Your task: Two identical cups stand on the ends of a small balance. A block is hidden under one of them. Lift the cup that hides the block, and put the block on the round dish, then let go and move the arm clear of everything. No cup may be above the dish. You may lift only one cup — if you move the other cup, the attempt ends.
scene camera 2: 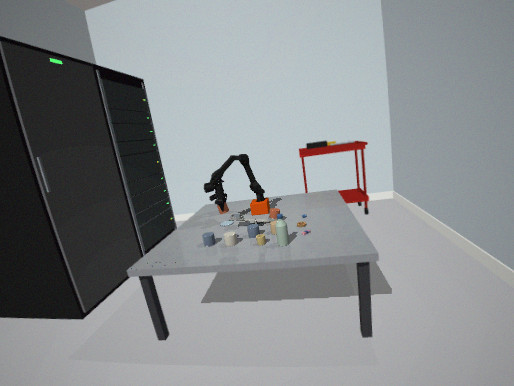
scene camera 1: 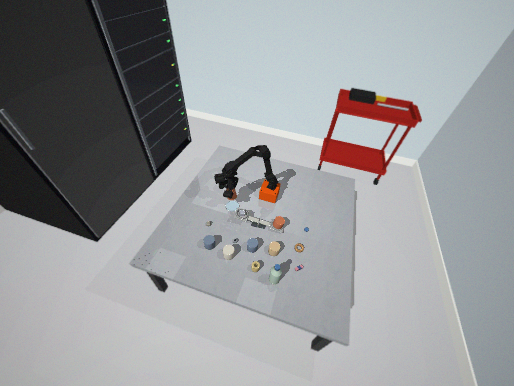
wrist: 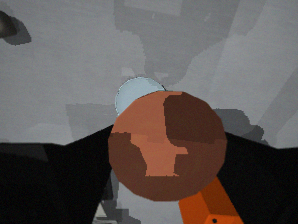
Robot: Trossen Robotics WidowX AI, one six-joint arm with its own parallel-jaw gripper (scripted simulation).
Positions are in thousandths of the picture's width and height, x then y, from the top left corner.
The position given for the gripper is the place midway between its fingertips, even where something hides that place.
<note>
In view: the gripper (wrist: 535, 565) and a pale blue round dish (wrist: 451, 395).
</note>
